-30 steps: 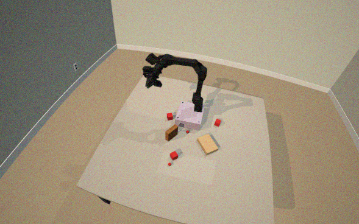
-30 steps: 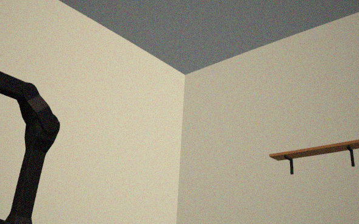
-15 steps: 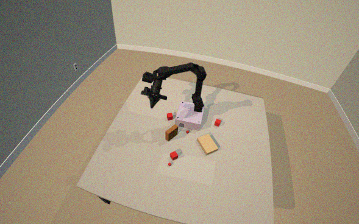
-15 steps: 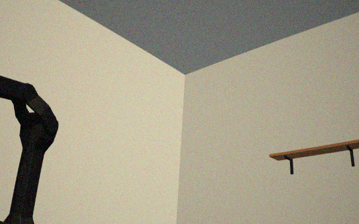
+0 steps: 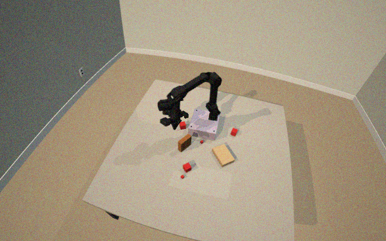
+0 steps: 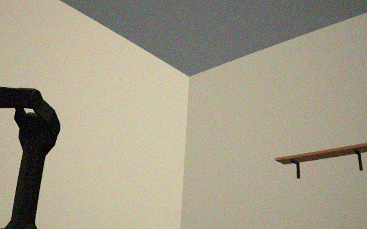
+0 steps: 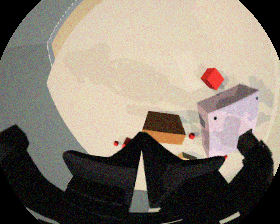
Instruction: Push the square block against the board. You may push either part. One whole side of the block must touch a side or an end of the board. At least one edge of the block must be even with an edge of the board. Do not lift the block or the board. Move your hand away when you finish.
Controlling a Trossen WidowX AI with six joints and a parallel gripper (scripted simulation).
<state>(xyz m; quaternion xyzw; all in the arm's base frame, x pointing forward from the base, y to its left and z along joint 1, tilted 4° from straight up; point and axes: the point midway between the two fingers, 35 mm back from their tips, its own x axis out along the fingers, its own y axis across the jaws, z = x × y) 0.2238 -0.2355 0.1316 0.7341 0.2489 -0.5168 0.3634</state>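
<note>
Right now the orange-brown square block is 1 cm ahead of my gripper tip, 7 cm to the left of it and 12 cm below it. Also, from my gripper tip: tan board: 3 cm ahead, 34 cm to the left, 15 cm below.
</note>
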